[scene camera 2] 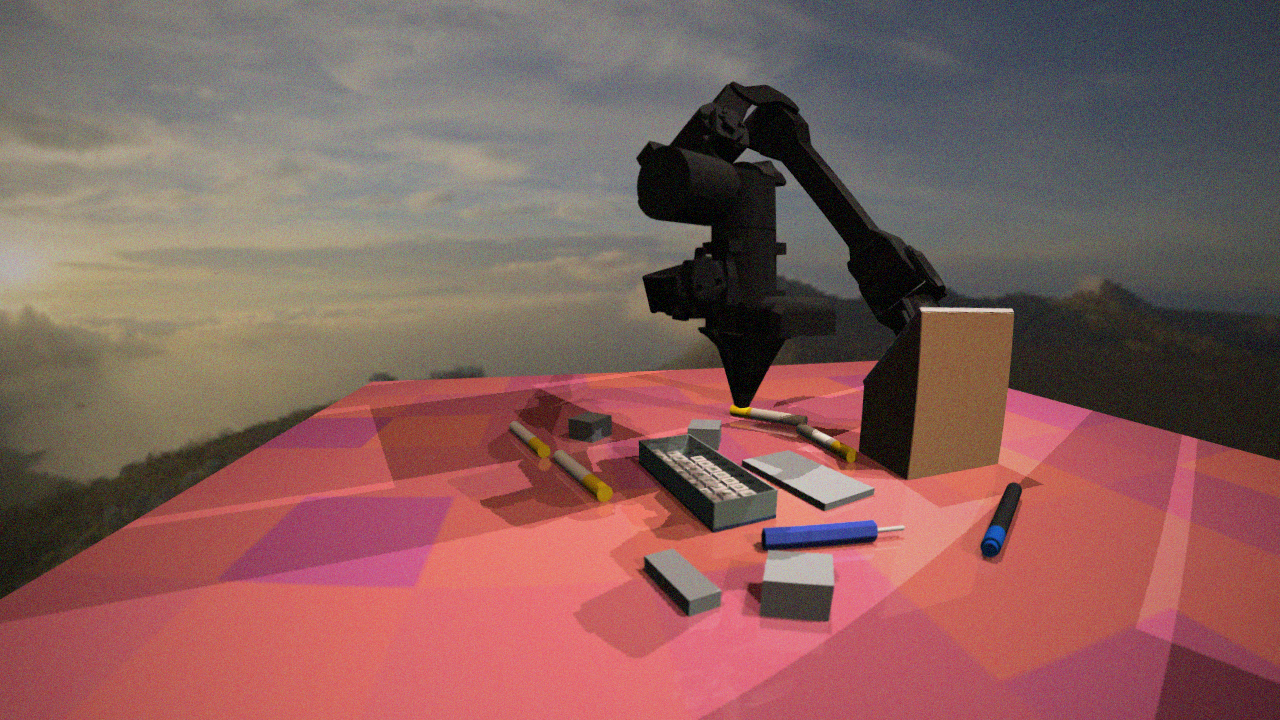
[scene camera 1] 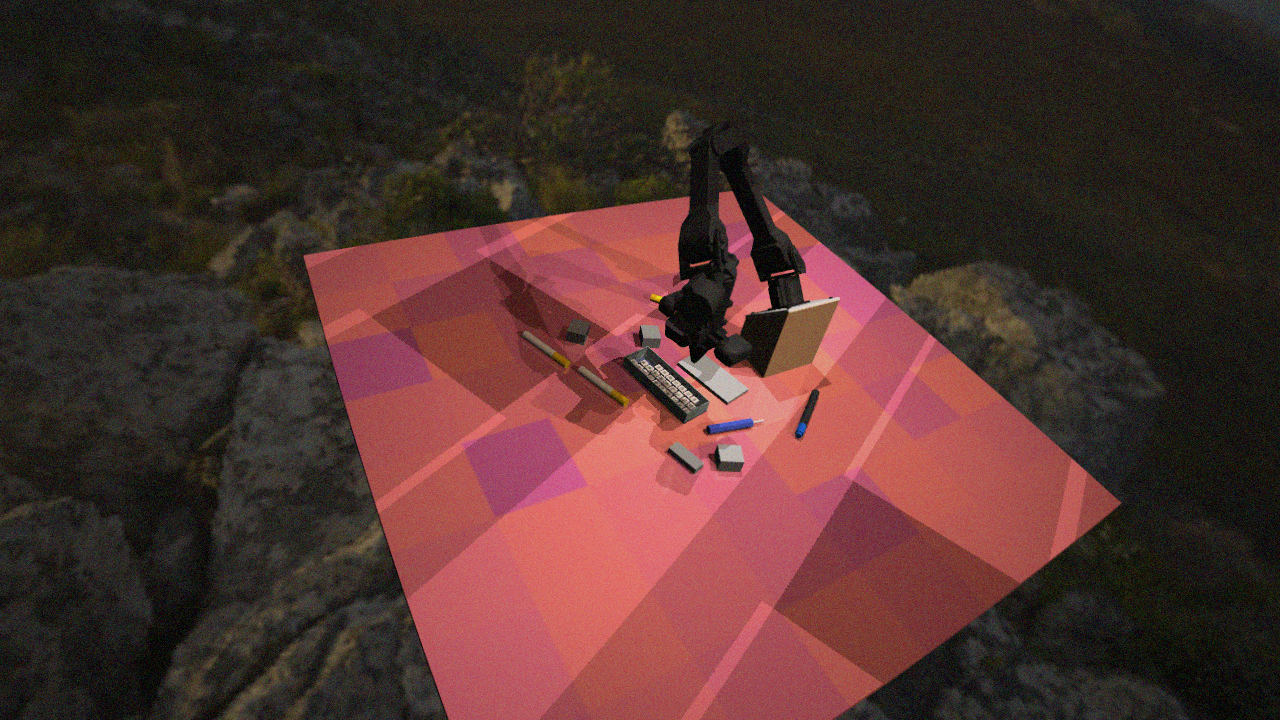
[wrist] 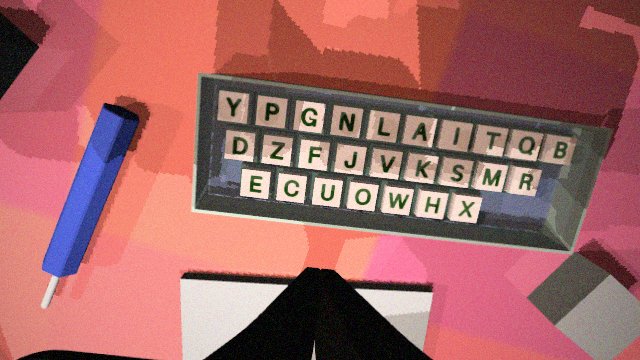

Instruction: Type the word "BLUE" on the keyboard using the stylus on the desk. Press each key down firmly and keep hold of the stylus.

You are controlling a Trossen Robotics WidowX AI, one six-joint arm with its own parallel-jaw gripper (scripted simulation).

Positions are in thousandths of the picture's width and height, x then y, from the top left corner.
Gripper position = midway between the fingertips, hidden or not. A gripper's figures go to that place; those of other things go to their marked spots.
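Labels:
Flat grey plate (scene camera 2: 642,676), 0.51 m from the lens. My gripper (scene camera 2: 579,566), 0.47 m from the lens. Blue-capped marker (scene camera 2: 777,748), 0.44 m from the lens. Stylus (scene camera 2: 643,744), 0.41 m from the lens. Marked spots on the stylus and the flat grey plate, 0.11 m apart.

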